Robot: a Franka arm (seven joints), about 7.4 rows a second.
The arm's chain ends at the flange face. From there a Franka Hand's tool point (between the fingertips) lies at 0.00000 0.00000 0.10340 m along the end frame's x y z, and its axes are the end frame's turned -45 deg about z.
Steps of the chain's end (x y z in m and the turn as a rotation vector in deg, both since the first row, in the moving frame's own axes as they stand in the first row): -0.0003, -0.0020, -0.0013, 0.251, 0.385, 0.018; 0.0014, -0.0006, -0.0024, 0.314, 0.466, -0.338; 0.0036, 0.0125, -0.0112, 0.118, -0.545, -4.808; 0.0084, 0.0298, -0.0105, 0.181, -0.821, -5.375
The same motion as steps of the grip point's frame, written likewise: 0.0020, -0.0015, -0.0013, -0.095, 0.450, 0.018; 0.0024, 0.0008, -0.0024, -0.107, 0.552, -0.338; -0.0069, 0.0106, -0.0112, 0.469, -0.302, -4.808; -0.0160, 0.0258, -0.0105, 0.709, -0.453, -5.375
